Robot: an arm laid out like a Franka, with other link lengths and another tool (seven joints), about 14 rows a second.
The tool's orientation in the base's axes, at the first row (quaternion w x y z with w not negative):
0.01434 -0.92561 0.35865 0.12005
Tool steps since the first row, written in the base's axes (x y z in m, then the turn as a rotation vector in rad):
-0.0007 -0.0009 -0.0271 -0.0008 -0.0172 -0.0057
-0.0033 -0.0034 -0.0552 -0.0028 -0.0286 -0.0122
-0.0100 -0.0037 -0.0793 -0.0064 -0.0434 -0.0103
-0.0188 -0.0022 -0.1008 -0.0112 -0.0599 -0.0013
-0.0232 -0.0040 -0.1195 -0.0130 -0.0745 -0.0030
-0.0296 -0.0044 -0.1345 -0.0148 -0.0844 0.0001
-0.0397 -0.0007 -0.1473 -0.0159 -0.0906 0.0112
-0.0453 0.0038 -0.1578 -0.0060 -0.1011 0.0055
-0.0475 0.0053 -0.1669 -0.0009 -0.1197 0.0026
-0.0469 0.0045 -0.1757 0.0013 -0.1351 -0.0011
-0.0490 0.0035 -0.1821 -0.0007 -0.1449 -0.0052
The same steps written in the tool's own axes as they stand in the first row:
0.0064 -0.0005 0.0264 0.0121 0.0130 0.0038
0.0127 0.0014 0.0539 0.0197 0.0224 0.0092
0.0137 0.0047 0.0787 0.0265 0.0359 0.0065
0.0115 0.0082 0.1016 0.0319 0.0519 -0.0031
0.0139 0.0113 0.1205 0.0406 0.0638 -0.0027
0.0130 0.0150 0.1363 0.0452 0.0725 -0.0065
0.0064 0.0182 0.1513 0.0459 0.0785 -0.0177
0.0018 0.0180 0.1632 0.0612 0.0794 -0.0155
0.0014 0.0178 0.1727 0.0778 0.0896 -0.0158
0.0044 0.0175 0.1810 0.0904 0.0994 -0.0144
0.0050 0.0193 0.1876 0.0964 0.1077 -0.0111

